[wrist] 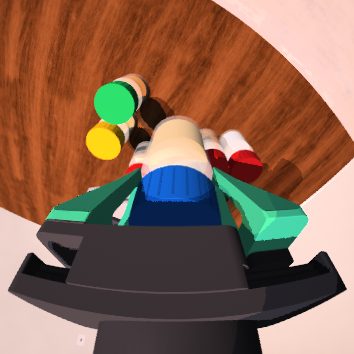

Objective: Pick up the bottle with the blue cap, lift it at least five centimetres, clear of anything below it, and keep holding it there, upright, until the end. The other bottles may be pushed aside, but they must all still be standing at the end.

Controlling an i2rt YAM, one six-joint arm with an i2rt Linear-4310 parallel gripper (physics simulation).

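Frame: origin at the arm's base, x right, y ahead, z up, level; metres.
Seen in the pictures: gripper, between the fingertips: [176,174].
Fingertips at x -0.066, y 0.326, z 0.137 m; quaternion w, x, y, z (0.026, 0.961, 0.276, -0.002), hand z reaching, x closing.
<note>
Pixels of each thing's top centre, then the offset from my fingertips to it. Level surfaces: height alone.
- bottle with the blue cap, centre of its top: [175,228] dy -0.001, dx +0.000, dz +0.049 m
- green-capped bottle, centre of its top: [113,104] dy -0.019, dx -0.084, dz -0.105 m
- yellow-capped bottle, centre of its top: [102,143] dy -0.083, dx -0.079, dz -0.105 m
- round wooden table, height of its surface: dz -0.210 m
- red-capped bottle, centre of its top: [138,183] dy -0.125, dx -0.001, dz -0.105 m
The bottle with the blue cap [177,142] is between the green fingers of my gripper [176,174], which is shut on it around the cap. Its pale body points away from the camera, in line with the gripper, and it looks upright. It appears much larger than the other bottles, whose caps look small and far below, so it hangs above them. Its lower end shows no contact with the table, though the view from above hides the exact gap.
A green-capped bottle [115,102] and a yellow-capped bottle [105,141] stand at the left on the round wooden table [200,60]. Two red-capped bottles [245,165] [218,158] stand at the right. Another red-capped bottle [141,152] is partly hidden behind the held bottle.
</note>
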